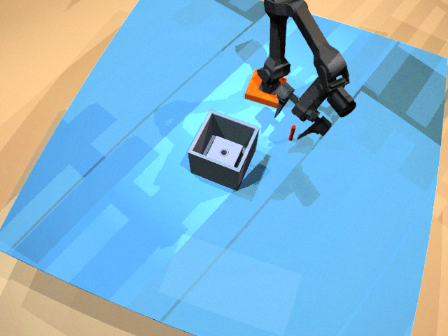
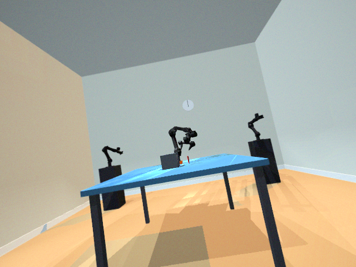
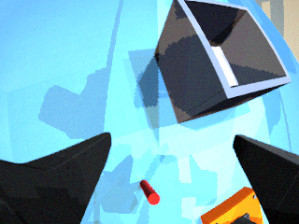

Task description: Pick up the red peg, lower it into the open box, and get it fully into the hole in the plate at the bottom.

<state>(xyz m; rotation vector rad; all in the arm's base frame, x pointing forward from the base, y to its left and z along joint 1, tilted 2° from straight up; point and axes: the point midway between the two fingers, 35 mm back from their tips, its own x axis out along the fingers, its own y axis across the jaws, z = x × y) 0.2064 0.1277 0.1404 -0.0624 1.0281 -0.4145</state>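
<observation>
Right now the red peg is 6 cm behind my gripper tip, 2 cm to the left of it and 11 cm below it. The rest, counted from my gripper tip: grey plate: 10 cm ahead, 16 cm to the right, 11 cm below.
</observation>
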